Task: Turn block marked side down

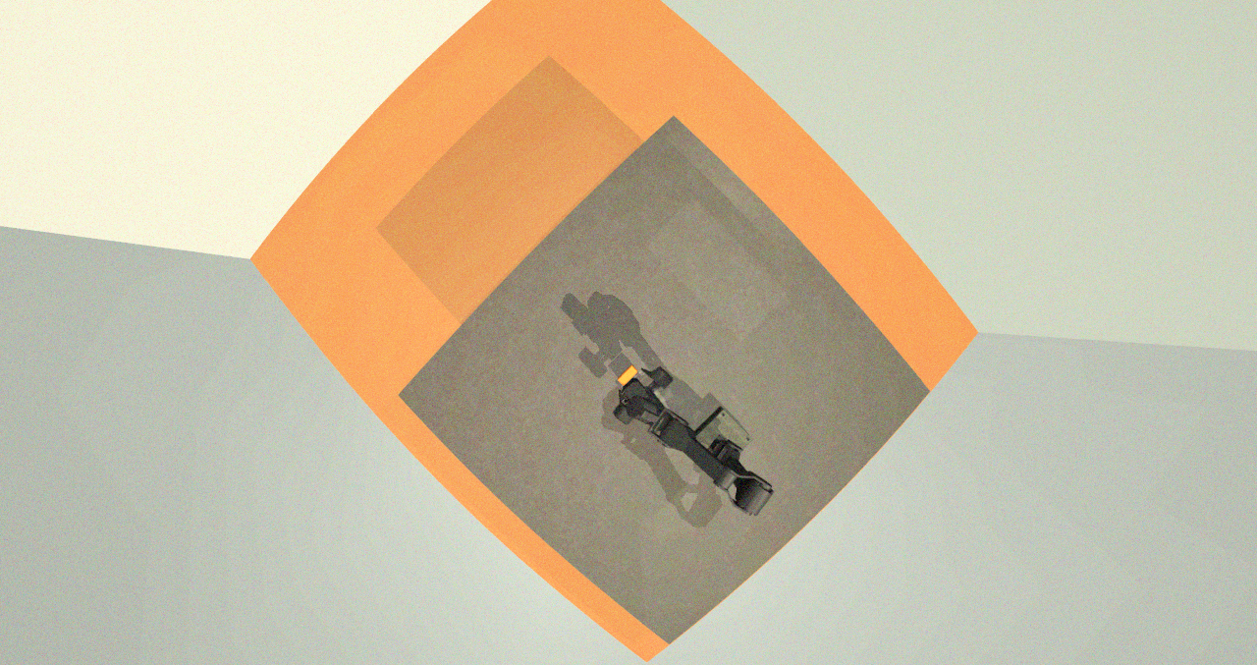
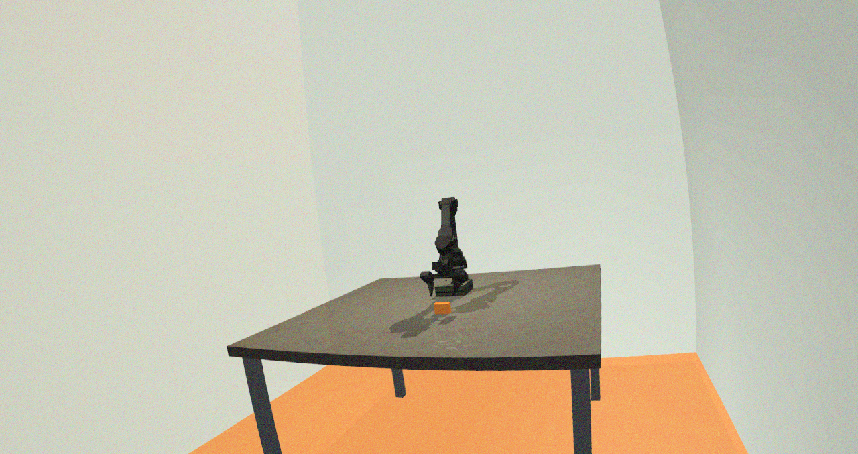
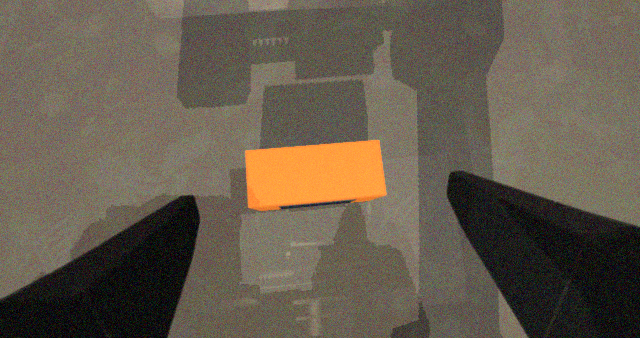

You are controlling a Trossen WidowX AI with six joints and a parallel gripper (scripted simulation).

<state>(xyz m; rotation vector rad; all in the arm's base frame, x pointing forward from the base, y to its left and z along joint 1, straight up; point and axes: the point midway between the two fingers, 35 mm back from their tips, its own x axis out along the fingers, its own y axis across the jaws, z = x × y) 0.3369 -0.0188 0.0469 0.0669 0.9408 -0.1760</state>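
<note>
My gripper tip is 1 cm short of the block and 5 cm above it.
</note>
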